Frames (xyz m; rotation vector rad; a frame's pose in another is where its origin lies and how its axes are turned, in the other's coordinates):
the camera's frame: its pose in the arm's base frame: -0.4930 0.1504 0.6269 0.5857 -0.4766 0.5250
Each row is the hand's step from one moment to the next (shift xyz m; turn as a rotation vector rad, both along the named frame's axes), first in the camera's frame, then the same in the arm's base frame.
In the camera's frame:
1: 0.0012 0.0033 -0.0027 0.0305 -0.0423 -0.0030
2: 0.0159 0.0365 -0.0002 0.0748 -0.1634 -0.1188
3: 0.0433 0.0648 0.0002 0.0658 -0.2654 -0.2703
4: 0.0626 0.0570 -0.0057 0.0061 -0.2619 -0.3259
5: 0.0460 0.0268 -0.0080 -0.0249 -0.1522 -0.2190
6: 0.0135 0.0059 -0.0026 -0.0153 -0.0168 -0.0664
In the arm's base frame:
1: -0.0003 0.0044 0.0000 0.0489 -0.0184 -0.0018
2: -0.0091 0.0313 0.0229 0.1847 -0.0181 -0.1094
3: -0.0047 0.0600 0.0495 0.2781 0.0008 -0.2655
4: 0.0162 0.0644 0.0528 0.2453 0.0186 -0.3381
5: 0.0217 0.0390 0.0301 0.1287 0.0200 -0.2340
6: 0.0076 0.0102 0.0079 0.0160 0.0245 -0.0638

